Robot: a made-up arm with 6 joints.
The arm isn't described. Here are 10 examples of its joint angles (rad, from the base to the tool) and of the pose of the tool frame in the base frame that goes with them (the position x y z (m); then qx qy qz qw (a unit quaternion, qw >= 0)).
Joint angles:
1: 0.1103 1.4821 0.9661 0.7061 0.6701 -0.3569
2: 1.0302 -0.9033 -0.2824 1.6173 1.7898 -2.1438
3: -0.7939 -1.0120 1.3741 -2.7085 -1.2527 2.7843
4: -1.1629 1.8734 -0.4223 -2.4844 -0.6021 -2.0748
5: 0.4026 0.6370 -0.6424 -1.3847 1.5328 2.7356
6: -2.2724 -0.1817 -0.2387 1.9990 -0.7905 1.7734
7: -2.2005 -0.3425 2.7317 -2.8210 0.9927 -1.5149
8: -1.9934 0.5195 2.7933 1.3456 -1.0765 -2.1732
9: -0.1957 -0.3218 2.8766 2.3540 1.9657 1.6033
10: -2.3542 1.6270 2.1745 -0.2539 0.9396 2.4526
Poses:
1: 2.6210 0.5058 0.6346 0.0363 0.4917 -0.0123 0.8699
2: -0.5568 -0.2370 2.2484 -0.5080 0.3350 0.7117 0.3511
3: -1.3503 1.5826 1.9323 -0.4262 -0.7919 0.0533 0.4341
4: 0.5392 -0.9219 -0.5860 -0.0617 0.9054 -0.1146 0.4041
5: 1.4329 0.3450 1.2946 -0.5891 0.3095 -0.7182 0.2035
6: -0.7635 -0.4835 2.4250 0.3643 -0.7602 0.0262 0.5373
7: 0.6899 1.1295 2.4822 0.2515 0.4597 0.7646 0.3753
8: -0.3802 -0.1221 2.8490 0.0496 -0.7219 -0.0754 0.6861
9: -0.9989 0.4236 2.3864 0.2530 0.3533 0.4106 0.8016
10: -1.7036 -1.6458 1.5290 0.2701 0.0385 0.7394 0.6155
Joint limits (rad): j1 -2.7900..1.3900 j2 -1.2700..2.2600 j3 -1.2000..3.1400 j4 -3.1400..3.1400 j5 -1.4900..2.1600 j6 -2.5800..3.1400
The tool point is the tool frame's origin. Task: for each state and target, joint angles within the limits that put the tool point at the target. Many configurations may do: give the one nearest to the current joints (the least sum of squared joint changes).
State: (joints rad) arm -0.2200 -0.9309 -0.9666 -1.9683 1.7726 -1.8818
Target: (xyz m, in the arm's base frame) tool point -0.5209 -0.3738 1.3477
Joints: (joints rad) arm 0.2574 -1.2563 -1.1584 -1.9455 1.7832 -1.8796
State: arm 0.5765 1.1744 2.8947 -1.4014 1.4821 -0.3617
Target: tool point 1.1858 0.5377 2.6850
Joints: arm 0.6044 0.8984 2.3806 -1.5189 1.1626 -0.3606
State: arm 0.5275 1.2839 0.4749 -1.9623 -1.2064 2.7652
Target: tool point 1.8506 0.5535 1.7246
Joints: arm 0.0983 0.6984 0.1375 -1.8149 -1.4222 2.7705
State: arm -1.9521 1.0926 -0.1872 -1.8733 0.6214 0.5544
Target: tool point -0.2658 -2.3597 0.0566
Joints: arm -1.6340 1.5307 0.5640 -1.7725 0.3807 0.5805
